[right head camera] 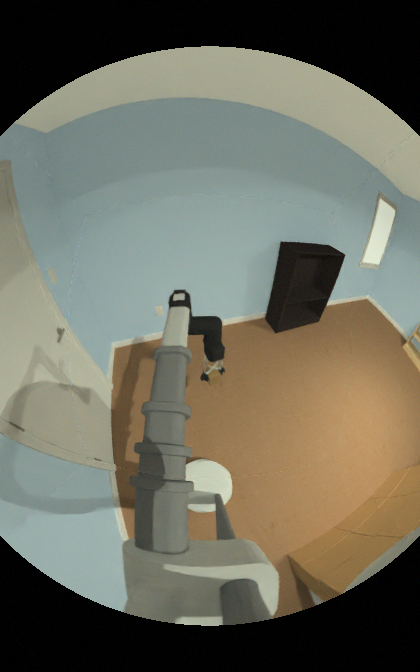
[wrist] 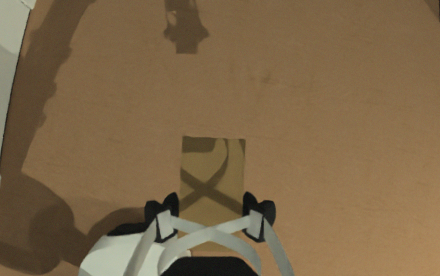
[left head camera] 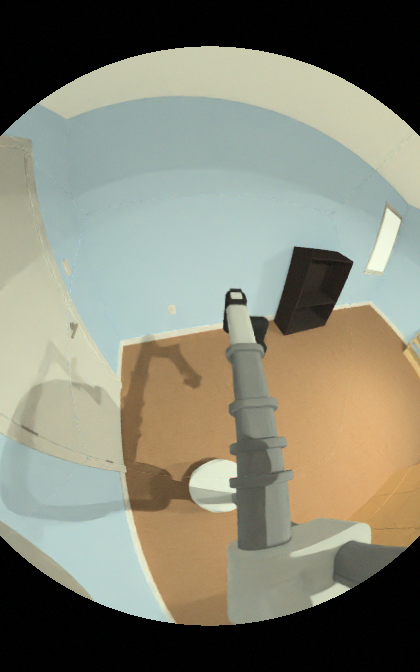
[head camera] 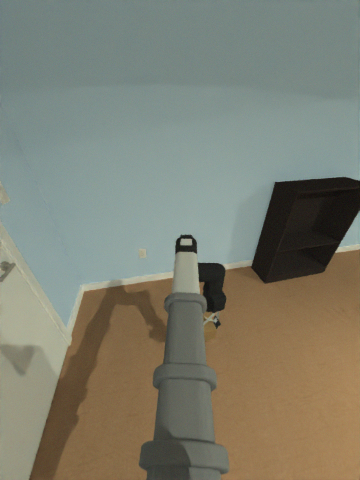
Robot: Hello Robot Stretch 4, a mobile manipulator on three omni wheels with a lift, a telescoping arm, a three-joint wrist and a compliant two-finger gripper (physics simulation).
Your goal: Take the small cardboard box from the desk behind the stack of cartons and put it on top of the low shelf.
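Frame: origin at the robot's base, x left, y back, z up, level; centimetres.
Seen in the pictures: gripper, fingertip midpoint: [wrist: 210, 208] [head camera: 206, 330]; robot's base, link origin: [left head camera: 217, 484].
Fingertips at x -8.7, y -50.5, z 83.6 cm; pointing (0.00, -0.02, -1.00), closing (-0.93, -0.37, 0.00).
Observation:
Offsets run from my fingertips to a thing's middle. "spot": to the spot under its first point.
The small cardboard box {dz +0.7, dx +0.6, dy -1.7 cm} [head camera: 209, 334] [right head camera: 215, 379] [wrist: 200, 167] is held between the fingertips of my gripper [right head camera: 213, 373] [wrist: 210, 208]. The gripper is shut on it and hangs high above the floor, pointing down. In the wrist view the box's tan top carries the fingers' crossed shadow. In the left head view the arm hides the box and the fingers. A dark shelf unit {spot: dz -22.8, dx -78.3, dy -117.7 cm} [head camera: 274, 230] [left head camera: 291, 290] [right head camera: 278, 285] with two open compartments stands against the blue wall, right of the gripper and apart from it. The stack of cartons [left head camera: 395, 510] [right head camera: 360, 535] shows partly at the lower right.
A pale door [head camera: 30, 380] [left head camera: 55, 350] [right head camera: 45, 360] is close on the left, with the arm's shadow beside it. Part of a light wooden piece of furniture [left head camera: 413, 356] [right head camera: 412, 350] shows at the right edge. My round white base [left head camera: 212, 485] [right head camera: 215, 475] is on the brown floor.

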